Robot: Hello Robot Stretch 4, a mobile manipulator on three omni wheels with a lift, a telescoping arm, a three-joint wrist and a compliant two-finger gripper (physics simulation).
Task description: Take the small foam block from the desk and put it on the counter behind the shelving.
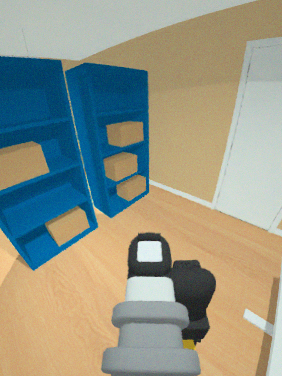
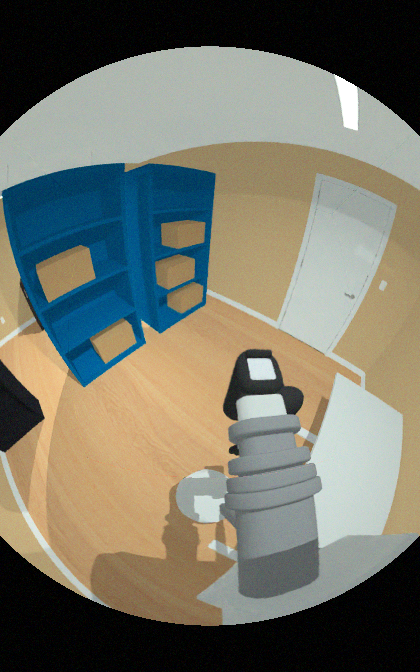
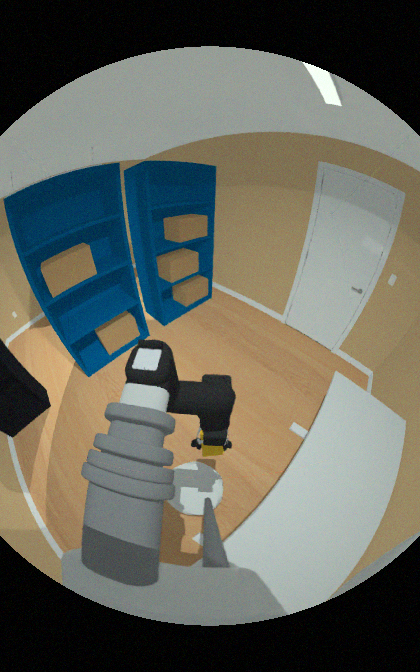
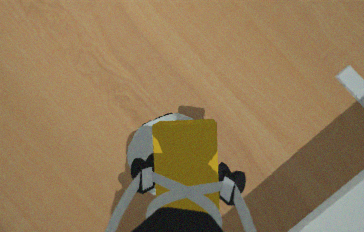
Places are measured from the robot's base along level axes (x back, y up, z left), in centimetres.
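Pixels of known places: gripper, fingertip midpoint: [image 4: 187,170].
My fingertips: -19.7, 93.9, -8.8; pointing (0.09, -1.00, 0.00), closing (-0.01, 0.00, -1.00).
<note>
Ahead of a thing's pixels: the offset from my fingertips to its top centre, as dx, dy, dz. Level surfaces: height alone.
The small foam block {-1.3, +4.7, +0.2} [image 1: 189,344] [image 3: 212,450] [image 4: 185,145] is yellow and sits between the fingers of my gripper [image 3: 212,443] [image 4: 187,170], which is shut on it, above the wooden floor. The white desk {dy -24.6} [image 2: 365,460] [image 3: 340,480] [image 4: 335,212] is at the right, apart from the block. The shelving is two tall blue units: the left unit [image 1: 25,102] [image 2: 70,210] [image 3: 75,210] and the right unit [image 1: 80,115] [image 2: 137,240] [image 3: 137,240], both across the floor at the upper left. The counter behind them cannot be made out.
Brown boxes {-123.4, -62.0, +113.4} [image 1: 66,226] [image 2: 114,341] [image 3: 118,332] stand on the shelves. A black object [image 2: 15,410] [image 3: 20,395] is at the left edge. A white door [image 1: 257,145] [image 2: 340,260] [image 3: 350,250] is in the wall at the right. A white round part [image 2: 187,492] [image 3: 200,502] is low near the arm.
</note>
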